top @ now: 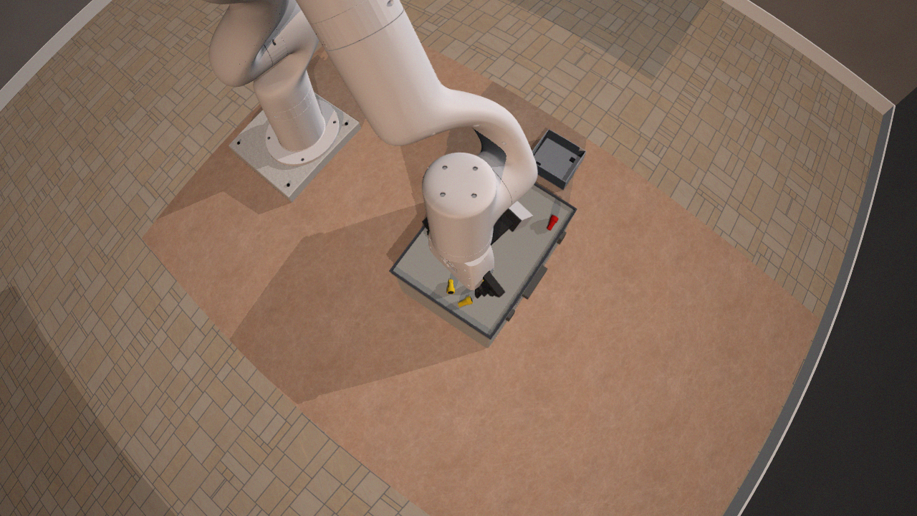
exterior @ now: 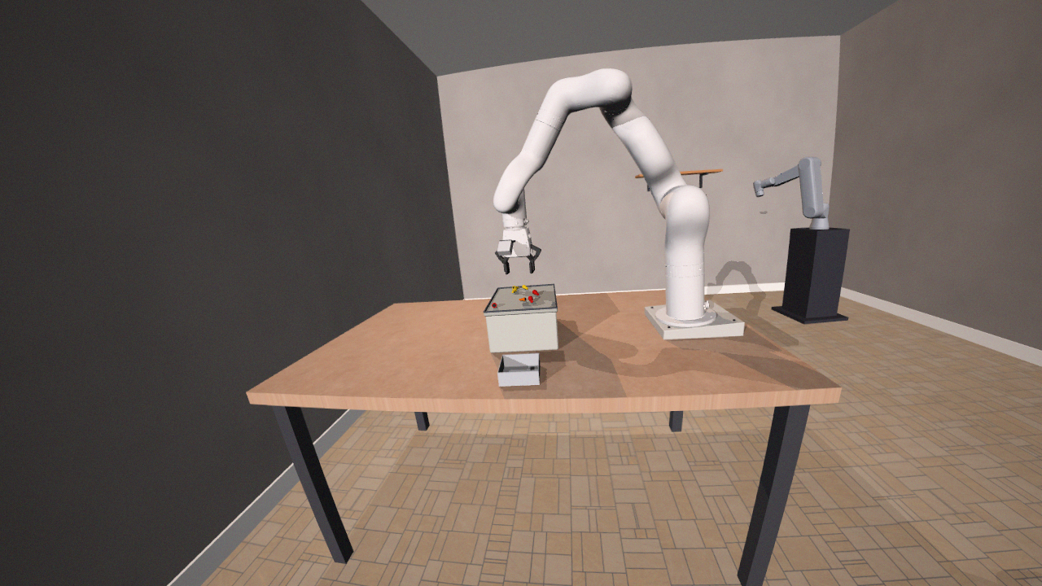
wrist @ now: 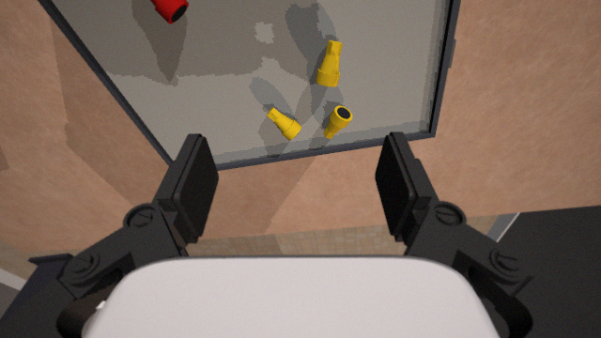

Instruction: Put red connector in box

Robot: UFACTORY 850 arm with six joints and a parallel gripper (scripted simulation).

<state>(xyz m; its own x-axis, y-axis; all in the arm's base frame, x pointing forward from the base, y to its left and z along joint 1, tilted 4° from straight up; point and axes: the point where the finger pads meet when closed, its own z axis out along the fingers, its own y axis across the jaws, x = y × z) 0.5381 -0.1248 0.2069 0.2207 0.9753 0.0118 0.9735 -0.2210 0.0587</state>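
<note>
Right now the orange connector is 140 mm to the left of my hand, 70 mm below it and 10 mm behind it. From my hand the other things lie so: tool case 110 mm below, 90 mm to the left, 10 mm behind.
</note>
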